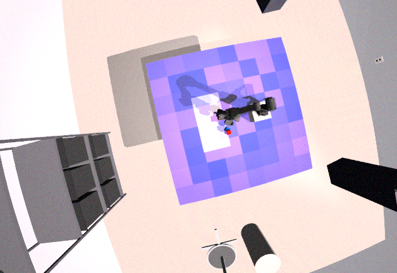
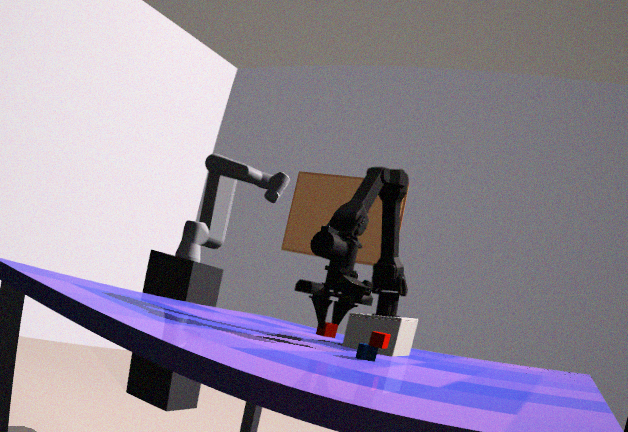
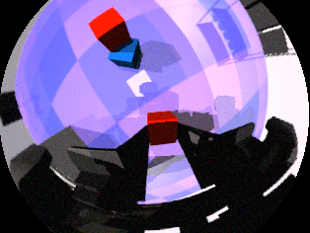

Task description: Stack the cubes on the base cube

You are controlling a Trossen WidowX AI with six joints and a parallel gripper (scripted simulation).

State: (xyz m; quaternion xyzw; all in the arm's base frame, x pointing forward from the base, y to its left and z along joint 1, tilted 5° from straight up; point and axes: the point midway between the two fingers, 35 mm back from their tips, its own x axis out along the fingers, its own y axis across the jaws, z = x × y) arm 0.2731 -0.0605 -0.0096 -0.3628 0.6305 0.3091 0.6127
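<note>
The blue cube lies 2 cm ahead of my gripper tip, 11 cm to the left of it and 3 cm below it.
</note>
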